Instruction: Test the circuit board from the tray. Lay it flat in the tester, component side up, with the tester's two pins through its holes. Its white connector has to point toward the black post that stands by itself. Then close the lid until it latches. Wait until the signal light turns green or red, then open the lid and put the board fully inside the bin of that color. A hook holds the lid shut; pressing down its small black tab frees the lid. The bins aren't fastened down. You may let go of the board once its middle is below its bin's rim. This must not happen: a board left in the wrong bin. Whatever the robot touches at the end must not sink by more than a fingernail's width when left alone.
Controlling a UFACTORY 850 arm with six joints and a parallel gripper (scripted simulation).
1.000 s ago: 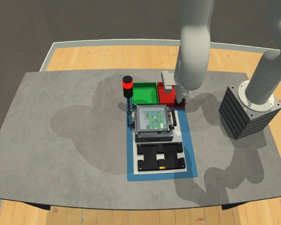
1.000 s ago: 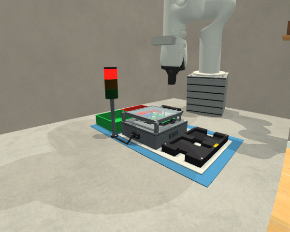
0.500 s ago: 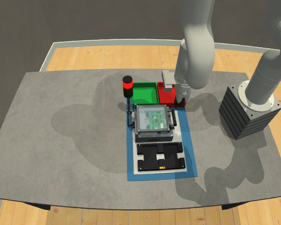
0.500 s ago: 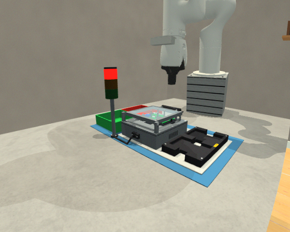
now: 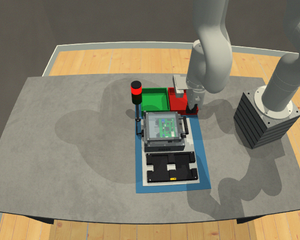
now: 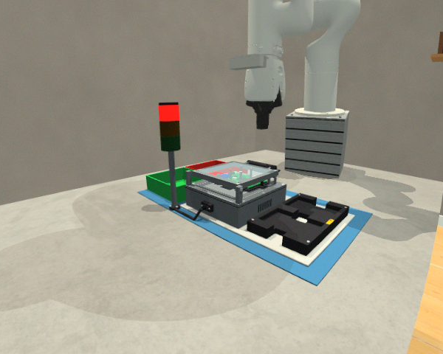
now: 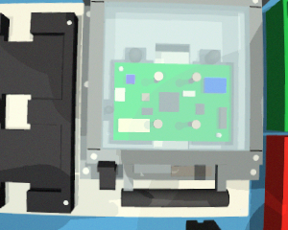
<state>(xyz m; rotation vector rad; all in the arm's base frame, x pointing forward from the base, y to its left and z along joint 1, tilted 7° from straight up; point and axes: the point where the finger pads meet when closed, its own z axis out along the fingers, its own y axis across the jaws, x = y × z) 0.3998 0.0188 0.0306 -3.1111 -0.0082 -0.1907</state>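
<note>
Right now the black latch block is 12 cm below my hand, 6 cm to the left of it and 2 cm ahead of it. Also, from my hand: tester bed: 14 cm below, 9 cm ahead, 1 cm to the left; then tester lid: 12 cm below, 9 cm ahead; then green circuit board: 14 cm below, 8 cm ahead.
</note>
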